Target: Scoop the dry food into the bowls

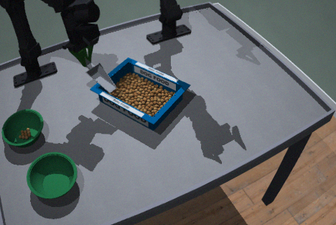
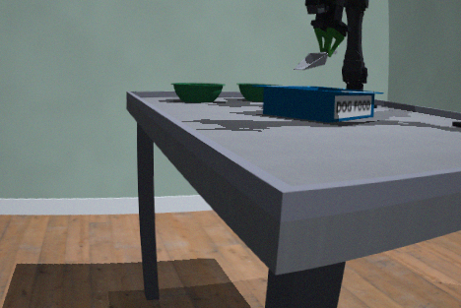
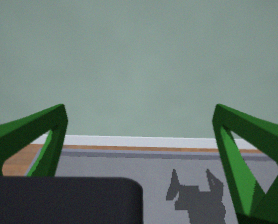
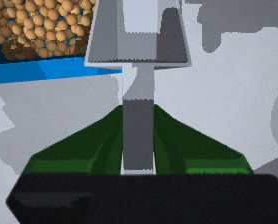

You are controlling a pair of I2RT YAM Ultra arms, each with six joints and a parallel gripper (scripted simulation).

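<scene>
My right gripper is now 90 mm short of the box, 150 mm to the right of it and 110 mm above it. Round my right hand: grey scoop (40 mm ahead, 20 mm to the left, 20 mm below).
</scene>
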